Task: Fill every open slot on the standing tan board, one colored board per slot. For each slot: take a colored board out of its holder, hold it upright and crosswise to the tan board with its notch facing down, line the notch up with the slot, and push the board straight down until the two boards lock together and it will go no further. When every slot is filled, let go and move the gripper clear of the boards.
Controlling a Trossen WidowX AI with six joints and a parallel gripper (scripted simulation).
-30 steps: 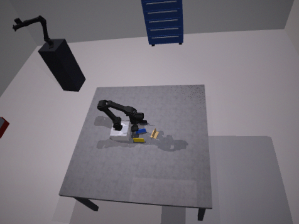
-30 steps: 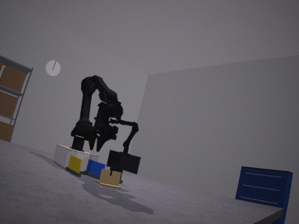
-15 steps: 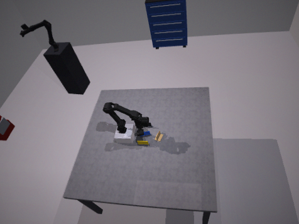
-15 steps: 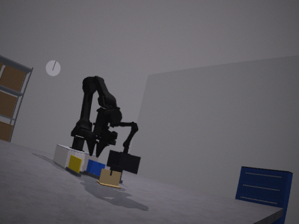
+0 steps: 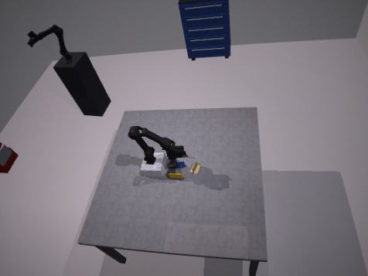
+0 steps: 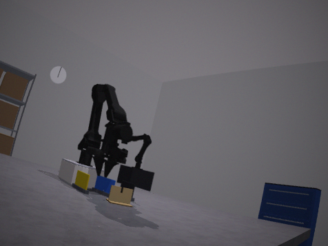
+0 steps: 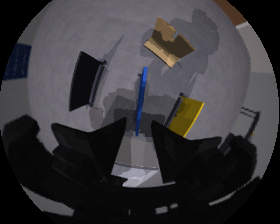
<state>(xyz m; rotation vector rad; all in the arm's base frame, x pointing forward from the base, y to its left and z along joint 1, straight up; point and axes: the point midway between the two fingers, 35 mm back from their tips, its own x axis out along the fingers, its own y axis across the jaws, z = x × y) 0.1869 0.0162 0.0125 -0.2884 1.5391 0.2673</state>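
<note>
Right now my gripper tip is 20 mm short of the blue board, 10 mm to the right of it and 40 mm above it. The rest, counted from my gripper tip: black board 10 mm ahead, 120 mm to the left, 40 mm below; then yellow board 30 mm ahead, 90 mm to the right, 40 mm below; then tan board 160 mm ahead, 10 mm to the left, 40 mm below.
</note>
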